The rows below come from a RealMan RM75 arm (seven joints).
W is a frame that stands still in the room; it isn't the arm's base.
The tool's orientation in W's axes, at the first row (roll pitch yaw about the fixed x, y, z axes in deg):
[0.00 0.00 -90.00]
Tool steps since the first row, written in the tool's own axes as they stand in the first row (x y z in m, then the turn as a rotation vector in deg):
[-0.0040 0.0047 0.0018 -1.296 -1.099 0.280]
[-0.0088 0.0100 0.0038 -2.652 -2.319 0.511]
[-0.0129 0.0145 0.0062 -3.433 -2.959 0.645]
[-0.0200 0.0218 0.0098 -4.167 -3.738 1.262]
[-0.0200 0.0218 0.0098 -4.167 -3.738 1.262]
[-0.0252 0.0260 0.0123 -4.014 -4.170 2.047]
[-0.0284 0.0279 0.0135 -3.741 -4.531 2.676]
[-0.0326 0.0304 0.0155 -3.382 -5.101 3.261]
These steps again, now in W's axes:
[0.0047 0.0040 0.0018 -1.099 1.296 0.280]
[0.0100 0.0088 0.0038 -2.319 2.652 0.511]
[0.0145 0.0129 0.0062 -2.959 3.433 0.645]
[0.0218 0.0200 0.0098 -3.738 4.167 1.262]
[0.0218 0.0200 0.0098 -3.738 4.167 1.262]
[0.0260 0.0252 0.0123 -4.170 4.014 2.047]
[0.0279 0.0284 0.0135 -4.531 3.741 2.676]
[0.0304 0.0326 0.0155 -5.101 3.382 3.261]

